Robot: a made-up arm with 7 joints.
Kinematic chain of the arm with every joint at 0, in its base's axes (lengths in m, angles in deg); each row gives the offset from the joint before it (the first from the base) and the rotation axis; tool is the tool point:
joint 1: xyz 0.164 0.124 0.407 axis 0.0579 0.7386 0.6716
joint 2: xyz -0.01 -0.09 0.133 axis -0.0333 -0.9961 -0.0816
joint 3: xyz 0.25 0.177 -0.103 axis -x
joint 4: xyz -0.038 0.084 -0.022 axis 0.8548 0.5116 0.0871
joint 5: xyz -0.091 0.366 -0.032 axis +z
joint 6: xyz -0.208 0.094 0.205 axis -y
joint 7: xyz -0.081 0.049 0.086 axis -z
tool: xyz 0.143 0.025 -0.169
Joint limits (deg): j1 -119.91..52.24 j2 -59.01..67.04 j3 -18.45..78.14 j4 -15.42..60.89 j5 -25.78..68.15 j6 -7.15..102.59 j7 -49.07..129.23
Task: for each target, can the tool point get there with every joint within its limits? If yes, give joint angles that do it. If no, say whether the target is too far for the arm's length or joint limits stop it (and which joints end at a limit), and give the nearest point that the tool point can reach.
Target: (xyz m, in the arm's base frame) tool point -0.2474 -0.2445 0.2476
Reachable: no: joint limits stop it (at a limit: joint 1, joint 3, joint 4, joint 7) | nearest point -0.3263 -0.1070 0.2917 | short by 0.165 m
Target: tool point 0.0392 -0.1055 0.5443
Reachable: no: joint limits stop it (at a limit: joint 1, joint 3, joint 4, joint 7) | nearest point 0.0881 -0.0955 0.6173 | short by 0.088 m
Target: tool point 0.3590 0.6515 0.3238
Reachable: yes | joints -21.40 12.38 29.53 -6.23 29.91 70.66 37.77
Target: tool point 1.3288 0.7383 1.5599
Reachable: no: too far | nearest point 0.7827 0.4366 1.0075 | short by 0.833 m
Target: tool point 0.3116 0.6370 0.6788
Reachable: yes | joints -42.71 -3.67 13.75 30.59 -10.12 33.72 58.68
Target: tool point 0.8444 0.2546 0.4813
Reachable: yes | joints -59.32 31.55 57.76 3.69 -3.92 30.31 -1.10
